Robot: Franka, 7 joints.
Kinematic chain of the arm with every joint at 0, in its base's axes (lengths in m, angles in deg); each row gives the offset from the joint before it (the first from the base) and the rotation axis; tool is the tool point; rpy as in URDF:
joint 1: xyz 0 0 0.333 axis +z
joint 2: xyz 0 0 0 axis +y
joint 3: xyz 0 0 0.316 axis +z
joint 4: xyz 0.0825 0 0 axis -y
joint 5: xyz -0.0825 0 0.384 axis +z
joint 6: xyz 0 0 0 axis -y
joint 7: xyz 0.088 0 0 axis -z
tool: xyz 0 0 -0.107 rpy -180 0 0
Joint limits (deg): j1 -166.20..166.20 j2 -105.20..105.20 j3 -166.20..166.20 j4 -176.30..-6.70 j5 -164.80..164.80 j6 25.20..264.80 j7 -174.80..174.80
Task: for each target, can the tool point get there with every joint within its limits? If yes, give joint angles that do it. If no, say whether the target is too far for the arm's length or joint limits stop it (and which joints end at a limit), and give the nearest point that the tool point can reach.
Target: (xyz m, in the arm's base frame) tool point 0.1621 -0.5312 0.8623
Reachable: yes | joints 23.85 -20.48 -72.41 -77.48 -103.29 119.01 -58.03
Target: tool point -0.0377 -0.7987 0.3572
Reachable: yes | joints 53.39 -67.57 -111.06 -68.93 45.69 174.37 -94.93
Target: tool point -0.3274 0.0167 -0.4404
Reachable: no: joint limits stop it (at a limit: joint 1, joint 2) | nearest point -0.3206 0.0226 -0.3573 | short by 0.084 m
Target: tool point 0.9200 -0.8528 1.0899
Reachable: no: too far | nearest point 0.5387 -0.4994 0.7762 | short by 0.607 m
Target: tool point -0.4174 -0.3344 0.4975
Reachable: yes | joints 108.12 -55.77 102.28 -115.01 79.55 227.45 4.16
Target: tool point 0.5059 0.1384 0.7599
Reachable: yes | joints -107.88 -21.40 90.19 -62.49 53.26 58.24 -113.11
